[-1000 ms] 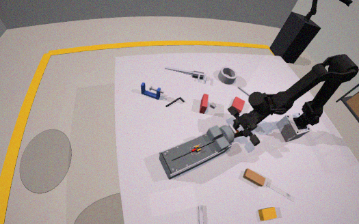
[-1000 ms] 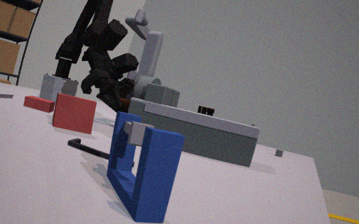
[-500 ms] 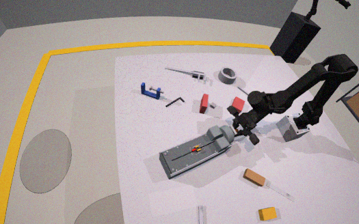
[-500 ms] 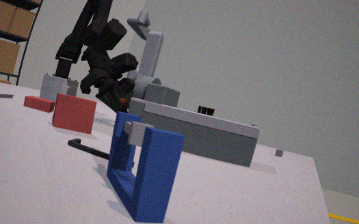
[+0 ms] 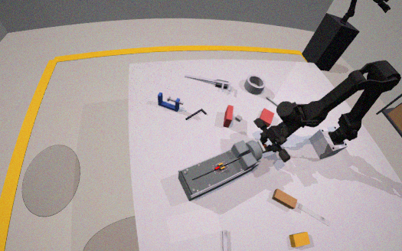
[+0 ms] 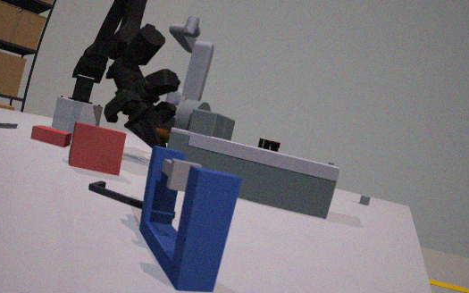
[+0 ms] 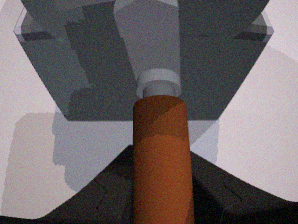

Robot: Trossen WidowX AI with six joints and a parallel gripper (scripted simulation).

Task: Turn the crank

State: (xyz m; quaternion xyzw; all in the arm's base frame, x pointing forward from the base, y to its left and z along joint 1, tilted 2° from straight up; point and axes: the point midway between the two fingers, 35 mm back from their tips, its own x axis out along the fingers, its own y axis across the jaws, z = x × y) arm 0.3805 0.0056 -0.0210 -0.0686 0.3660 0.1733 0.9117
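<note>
Right now my gripper tip is 20 mm past the crank handle, 10 mm to the left of it and 30 mm below it. From my gripper tip the other things lie so: tan block: 80 mm behind, 180 mm to the left, 20 mm below; red pointer: 170 mm ahead, 70 mm to the left, 50 mm above; black hex key: 180 mm ahead, 210 mm to the right, 30 mm below.
</note>
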